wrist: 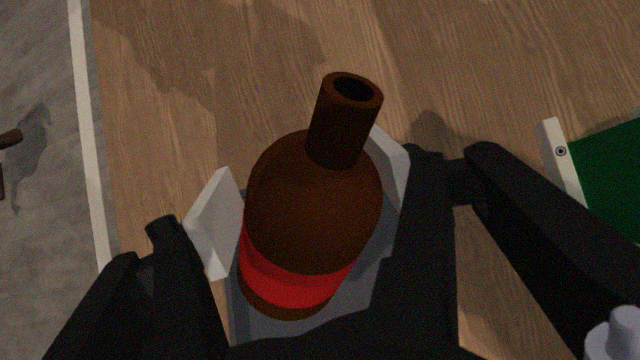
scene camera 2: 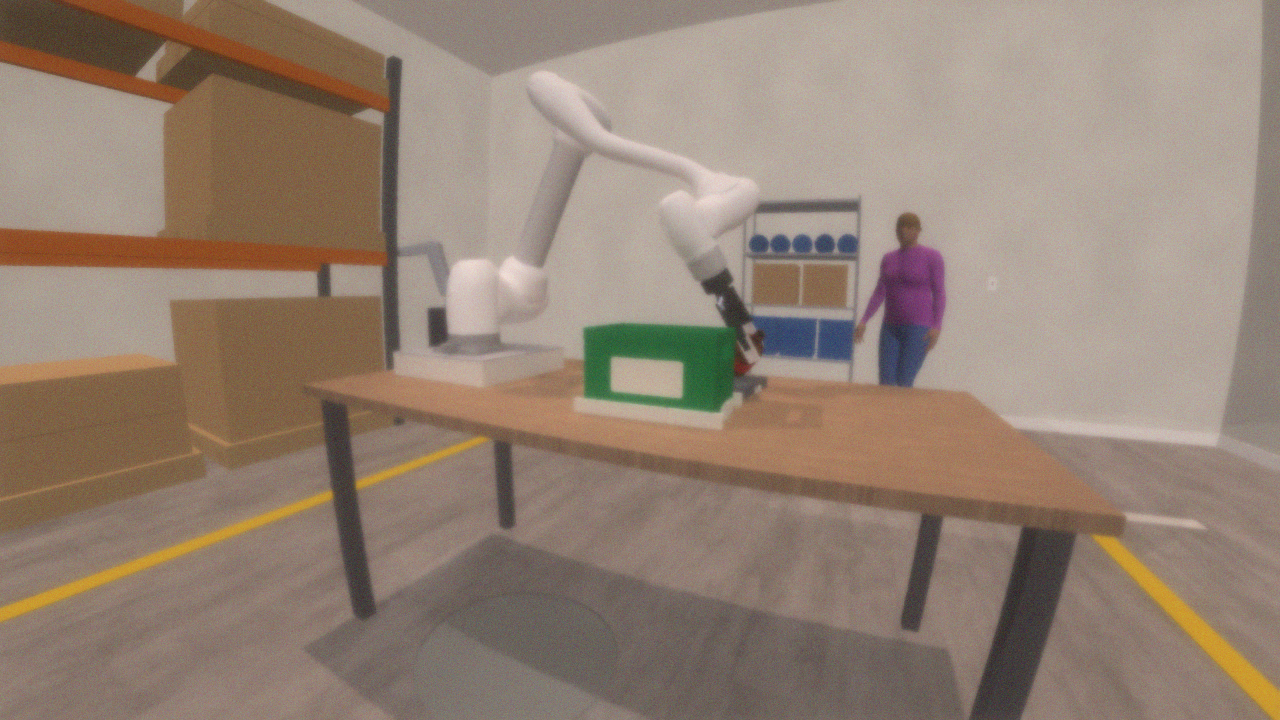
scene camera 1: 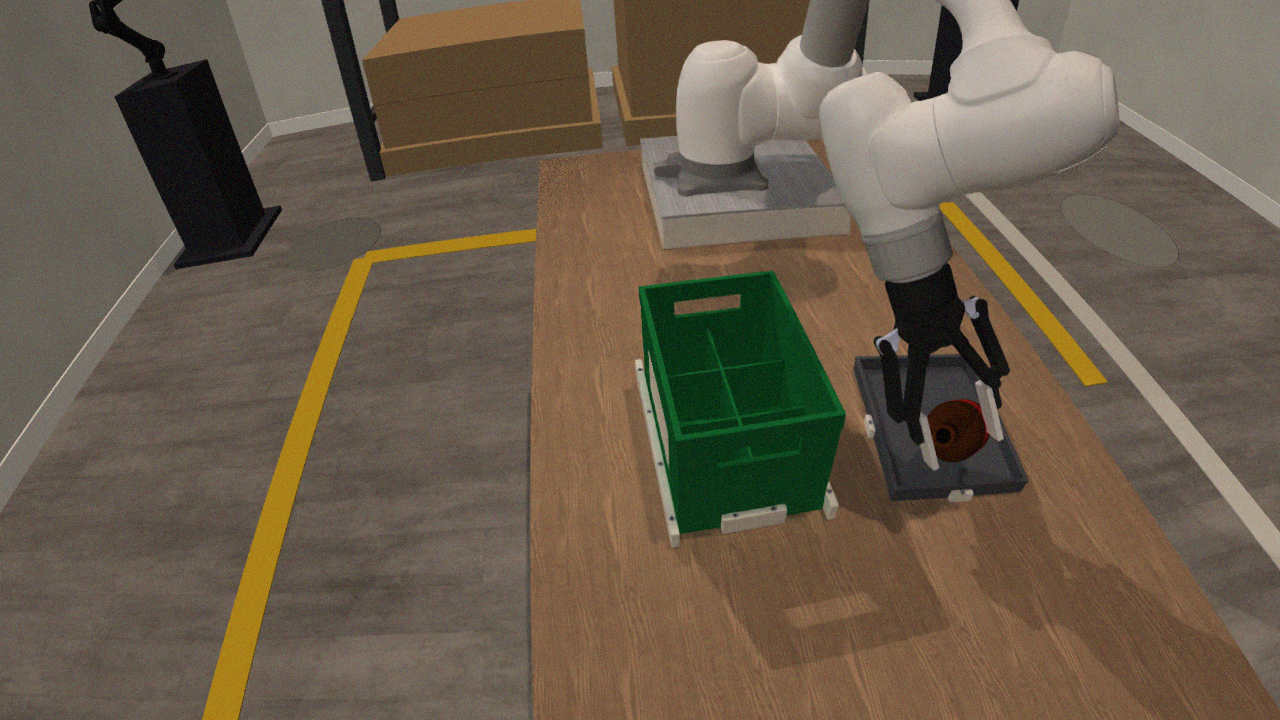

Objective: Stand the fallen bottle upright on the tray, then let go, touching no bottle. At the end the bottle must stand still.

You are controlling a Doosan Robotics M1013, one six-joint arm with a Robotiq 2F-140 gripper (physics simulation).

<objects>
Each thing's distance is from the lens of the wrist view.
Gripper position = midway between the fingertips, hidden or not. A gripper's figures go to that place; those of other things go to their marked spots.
my gripper [wrist: 300,168]: 0.20 m
brown bottle [wrist: 314,197]: 0.14 m
</objects>
